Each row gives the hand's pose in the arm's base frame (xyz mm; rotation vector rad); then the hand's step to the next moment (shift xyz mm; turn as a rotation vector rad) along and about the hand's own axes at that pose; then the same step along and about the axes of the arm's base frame.
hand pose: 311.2 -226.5 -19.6 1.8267 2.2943 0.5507
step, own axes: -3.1 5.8 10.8 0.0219 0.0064 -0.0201
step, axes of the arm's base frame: 9.7 0.1 -8.1 -0.0065 0.0186 0.0232
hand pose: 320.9 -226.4 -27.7 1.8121 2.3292 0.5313
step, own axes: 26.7 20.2 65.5 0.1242 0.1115 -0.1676
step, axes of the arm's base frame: 32.5 42.2 -50.7 0.0144 0.1112 0.2083
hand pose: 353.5 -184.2 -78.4 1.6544 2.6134 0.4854
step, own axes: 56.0 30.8 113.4 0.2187 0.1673 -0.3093
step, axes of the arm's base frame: 22.0 90.3 -91.1 -0.0027 0.1808 0.3725
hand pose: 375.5 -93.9 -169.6 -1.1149 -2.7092 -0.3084
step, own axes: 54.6 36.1 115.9 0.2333 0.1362 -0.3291
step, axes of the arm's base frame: -24.1 92.2 -92.9 -0.0329 0.1637 0.3917
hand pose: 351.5 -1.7 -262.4 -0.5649 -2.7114 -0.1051
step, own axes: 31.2 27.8 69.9 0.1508 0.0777 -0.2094
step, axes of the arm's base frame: -39.2 47.2 -53.5 -0.0265 0.0968 0.2501
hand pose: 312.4 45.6 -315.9 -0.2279 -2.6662 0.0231
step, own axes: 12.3 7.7 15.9 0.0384 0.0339 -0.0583
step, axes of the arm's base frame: -16.7 10.0 -9.1 -0.0023 0.0385 0.0674
